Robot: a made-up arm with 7 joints.
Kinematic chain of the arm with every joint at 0, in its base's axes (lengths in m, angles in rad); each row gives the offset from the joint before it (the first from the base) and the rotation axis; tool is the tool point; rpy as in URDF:
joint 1: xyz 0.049 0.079 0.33 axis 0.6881 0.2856 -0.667
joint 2: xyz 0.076 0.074 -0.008 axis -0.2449 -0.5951 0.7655
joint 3: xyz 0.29 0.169 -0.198 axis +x
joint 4: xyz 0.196 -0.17 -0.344 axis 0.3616 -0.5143 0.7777
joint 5: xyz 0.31 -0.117 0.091 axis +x
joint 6: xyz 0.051 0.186 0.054 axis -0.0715 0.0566 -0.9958
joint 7: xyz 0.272 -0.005 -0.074 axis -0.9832 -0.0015 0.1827
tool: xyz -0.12 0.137 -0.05 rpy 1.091 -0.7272 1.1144
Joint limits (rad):
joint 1: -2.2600..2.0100
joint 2: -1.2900..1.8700
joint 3: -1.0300..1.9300
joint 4: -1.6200..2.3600
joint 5: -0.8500..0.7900
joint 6: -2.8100..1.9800
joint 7: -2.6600..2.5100
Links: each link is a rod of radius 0.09 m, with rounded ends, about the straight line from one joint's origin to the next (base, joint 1, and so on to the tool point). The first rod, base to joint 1, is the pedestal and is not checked.
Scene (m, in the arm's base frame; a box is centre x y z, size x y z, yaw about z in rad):
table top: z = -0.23
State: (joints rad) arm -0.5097 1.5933 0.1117 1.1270 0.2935 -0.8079 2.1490
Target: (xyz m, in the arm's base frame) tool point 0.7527 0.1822 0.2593
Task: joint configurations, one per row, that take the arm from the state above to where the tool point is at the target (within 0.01 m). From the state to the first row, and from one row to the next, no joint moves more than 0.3 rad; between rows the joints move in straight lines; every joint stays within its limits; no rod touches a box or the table.
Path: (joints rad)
1: -0.3004 1.6316 0.1836 1.3031 0.3644 -0.9184 1.8730
2: -0.0910 1.6700 0.2555 1.4793 0.4354 -1.0288 1.5969
3: 0.1183 1.7083 0.3275 1.6554 0.5063 -1.1393 1.3209
4: 0.3276 1.7467 0.3994 1.8316 0.5772 -1.2498 1.0449
5: 0.5369 1.7850 0.4713 2.0077 0.6481 -1.3603 0.7688
6: 0.7463 1.8234 0.5432 2.1839 0.7191 -1.4707 0.4928
7: 0.9556 1.8617 0.6152 2.3600 0.7900 -1.5812 0.2168

